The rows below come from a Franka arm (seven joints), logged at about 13 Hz.
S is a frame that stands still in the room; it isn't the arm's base.
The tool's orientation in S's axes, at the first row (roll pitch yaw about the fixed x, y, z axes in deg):
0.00, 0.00, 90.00
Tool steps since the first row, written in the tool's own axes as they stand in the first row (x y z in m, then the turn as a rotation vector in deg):
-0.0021, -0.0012, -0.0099, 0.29, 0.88, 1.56
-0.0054, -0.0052, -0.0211, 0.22, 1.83, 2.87
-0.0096, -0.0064, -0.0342, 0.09, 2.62, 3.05
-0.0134, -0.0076, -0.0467, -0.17, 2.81, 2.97
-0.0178, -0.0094, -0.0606, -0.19, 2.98, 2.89
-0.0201, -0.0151, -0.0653, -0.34, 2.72, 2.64
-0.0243, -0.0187, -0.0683, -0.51, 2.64, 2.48
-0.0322, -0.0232, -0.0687, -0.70, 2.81, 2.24
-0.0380, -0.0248, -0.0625, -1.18, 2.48, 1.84
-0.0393, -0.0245, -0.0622, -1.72, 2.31, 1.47
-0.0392, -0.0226, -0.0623, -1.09, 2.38, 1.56
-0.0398, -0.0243, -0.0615, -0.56, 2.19, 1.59
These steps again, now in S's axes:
0.0012, -0.0021, -0.0099, -0.88, 0.29, 1.56
0.0052, -0.0054, -0.0211, -1.83, 0.22, 2.87
0.0064, -0.0096, -0.0342, -2.62, 0.09, 3.05
0.0076, -0.0134, -0.0467, -2.81, -0.17, 2.97
0.0094, -0.0178, -0.0606, -2.98, -0.19, 2.89
0.0151, -0.0201, -0.0653, -2.72, -0.34, 2.64
0.0187, -0.0243, -0.0683, -2.64, -0.51, 2.48
0.0232, -0.0322, -0.0687, -2.81, -0.70, 2.24
0.0248, -0.0380, -0.0625, -2.48, -1.18, 1.84
0.0245, -0.0393, -0.0622, -2.31, -1.72, 1.47
0.0226, -0.0392, -0.0623, -2.38, -1.09, 1.56
0.0243, -0.0398, -0.0615, -2.19, -0.56, 1.59

